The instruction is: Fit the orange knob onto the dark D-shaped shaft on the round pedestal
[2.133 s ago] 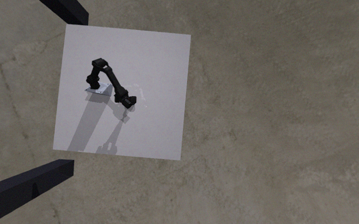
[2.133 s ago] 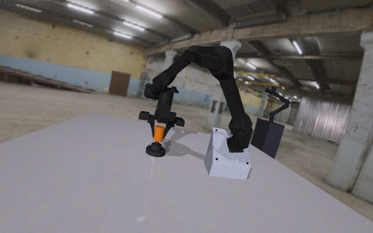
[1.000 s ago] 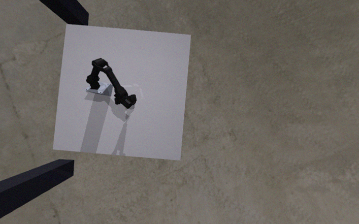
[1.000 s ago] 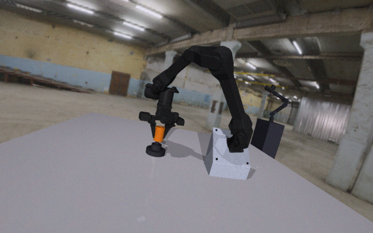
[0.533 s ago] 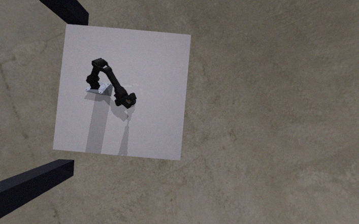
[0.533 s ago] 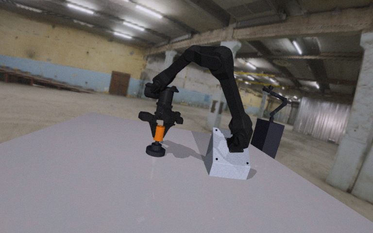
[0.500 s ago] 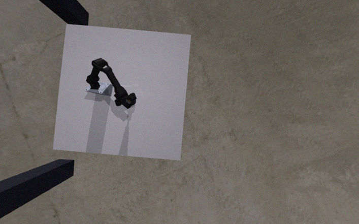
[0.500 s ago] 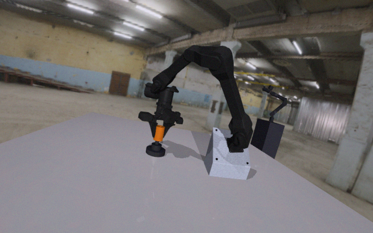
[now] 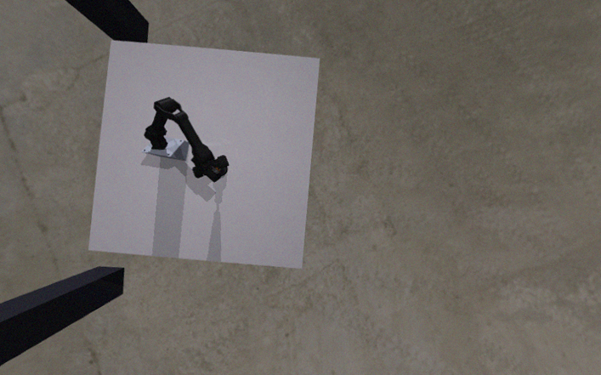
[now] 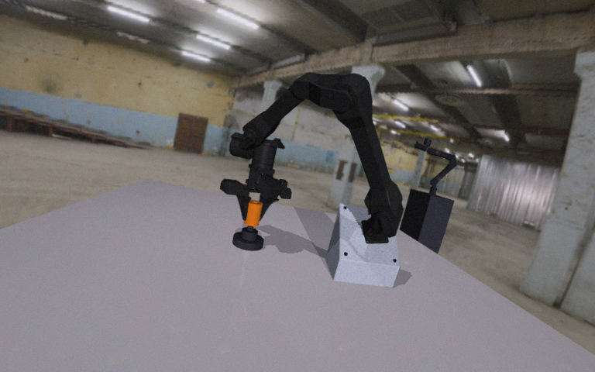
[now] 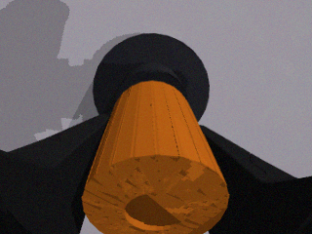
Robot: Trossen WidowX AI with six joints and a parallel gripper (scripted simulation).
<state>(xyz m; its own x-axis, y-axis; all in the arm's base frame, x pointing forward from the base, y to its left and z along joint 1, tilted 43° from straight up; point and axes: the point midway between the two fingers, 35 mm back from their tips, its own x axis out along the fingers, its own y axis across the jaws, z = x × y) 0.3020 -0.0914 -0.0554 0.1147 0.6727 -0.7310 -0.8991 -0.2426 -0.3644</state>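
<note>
My gripper tip is now 2 cm below the orange knob. Round my gripper tip: dark round pedestal 4 cm below.
</note>
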